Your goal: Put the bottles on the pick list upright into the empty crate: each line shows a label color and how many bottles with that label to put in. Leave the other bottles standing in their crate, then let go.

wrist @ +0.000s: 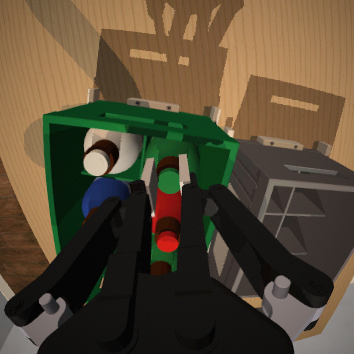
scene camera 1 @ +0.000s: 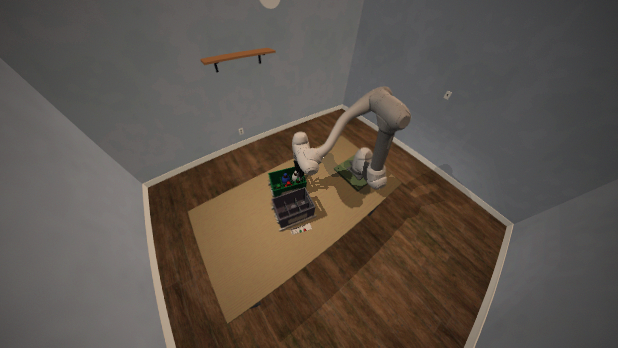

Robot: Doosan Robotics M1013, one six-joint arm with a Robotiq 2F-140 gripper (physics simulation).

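Where they show: gripper, fingertip midpoint: [wrist: 167, 168] [scene camera 1: 299, 178]; arm's base at its link origin: [scene camera 1: 358, 170].
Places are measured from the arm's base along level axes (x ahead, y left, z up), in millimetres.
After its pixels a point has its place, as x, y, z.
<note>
My gripper [scene camera 1: 299, 170] @(600, -159, 118) [wrist: 167, 168] @(600, -159, 118) is shut on the neck of a green bottle [wrist: 170, 182] @(614, -158, 124), which stands upright in the green crate [scene camera 1: 270, 183] @(792, -342, -19) [wrist: 75, 118] @(537, -237, 134). A white bottle [scene camera 1: 295, 176] @(601, -219, 84) [wrist: 122, 152] @(588, -212, 84) and a blue bottle [scene camera 1: 285, 178] @(684, -245, 86) [wrist: 104, 192] @(644, -250, 73) stand on the left in the wrist view. A red bottle [scene camera 1: 288, 183] @(700, -166, 118) [wrist: 168, 202] @(666, -166, 74) and a second green bottle [wrist: 165, 258] @(760, -180, 84) stand in line with the gripped one; my fingers partly hide them. The grey crate [scene camera 1: 284, 220] @(881, 78, 96) [wrist: 255, 162] @(615, -53, 85) has empty compartments. The pick list [scene camera 1: 301, 229] @(789, 160, -40) is too small to read.
The grey crate stands right beside the green crate, its divider walls upright. Both are on the wooden table [scene camera 1: 230, 260] @(1333, 79, -40). The arm's base stands on a green plate [scene camera 1: 345, 173] @(134, -51, -11) at the right. A wall shelf [scene camera 1: 238, 56] hangs far behind.
</note>
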